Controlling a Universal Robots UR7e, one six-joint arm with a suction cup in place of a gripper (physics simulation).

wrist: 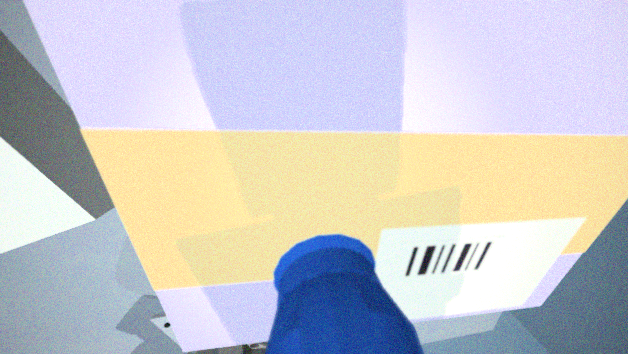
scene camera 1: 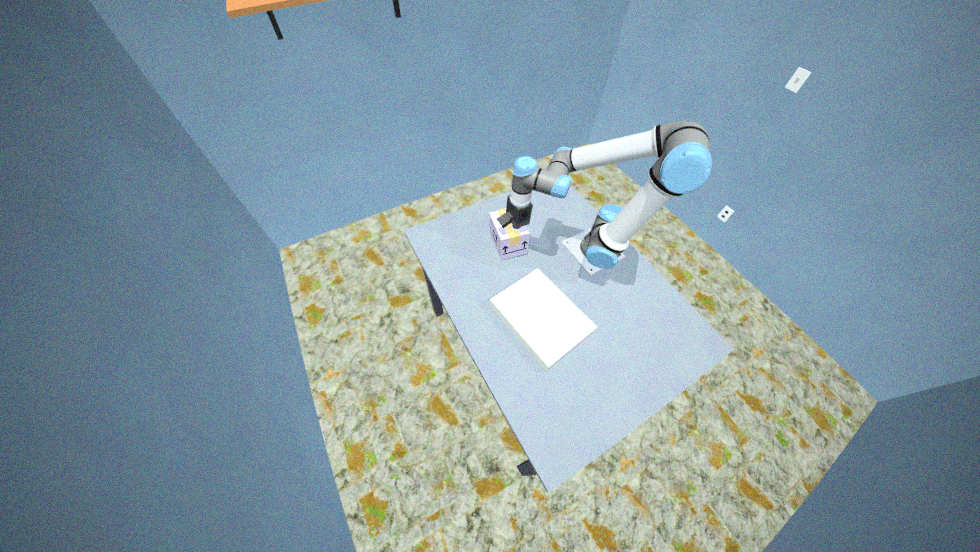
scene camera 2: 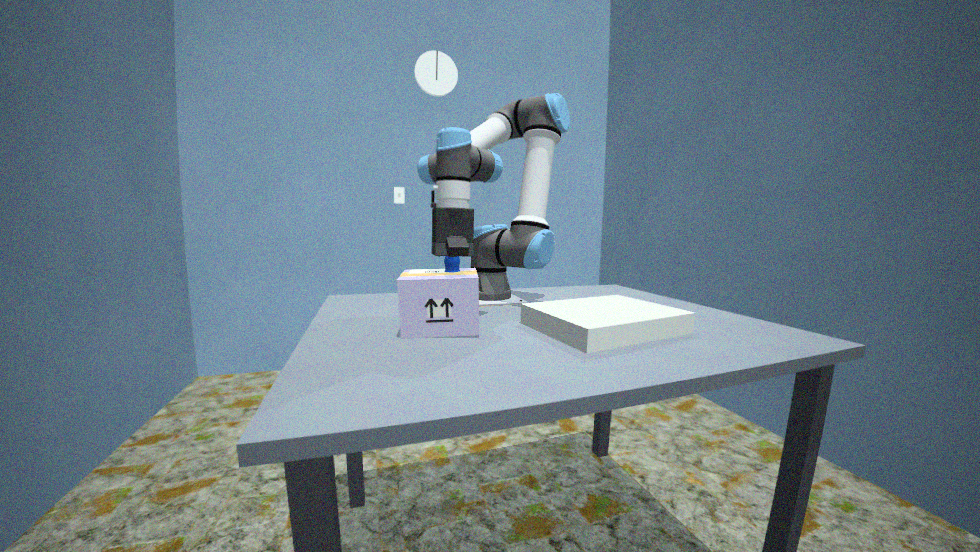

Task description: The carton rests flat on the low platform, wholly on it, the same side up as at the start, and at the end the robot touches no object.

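Pixels of known places: hand, its tool point: (wrist: 324, 245); arm's base, origin of its link: (scene camera 2: 487, 296).
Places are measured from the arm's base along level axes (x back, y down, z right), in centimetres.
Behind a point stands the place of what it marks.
The pale lilac carton (scene camera 1: 514, 254) @(x -35.3, y -1.6, z 12.1 cm) (scene camera 2: 438, 291) @(x -40.0, y -9.2, z 21.5 cm) (wrist: 310, 65) stands upright on the grey table, with yellow tape and a barcode label on top and two up arrows on one side. My gripper's blue suction cup (scene camera 2: 451, 264) (wrist: 326, 250) is pressed on the carton's top, on the edge of the tape beside the barcode label, and holds it. In scene camera 1 the cup is hidden behind the black tool body. The low white platform (scene camera 1: 543, 318) @(x -41.4, y -4.1, z -19.4 cm) (scene camera 2: 606, 312) @(x -44.3, y -4.1, z -15.1 cm) (wrist: 30, 200) @(x -34.0, y -4.1, z -2.6 cm) lies flat on the table, apart from the carton, with nothing on it.
The grey table (scene camera 1: 637, 370) @(x -20.3, y 0.7, z -50.1 cm) (scene camera 2: 445, 384) @(x -62.2, y 0.7, z 23.5 cm) carries the arm's base plate (scene camera 1: 577, 255) @(x -10.2, y 0.0, z 0.8 cm), near the carton and the platform. The carton stands near one end of the table. An orange shelf (scene camera 1: 294, 5) hangs on the wall, away from the arm.
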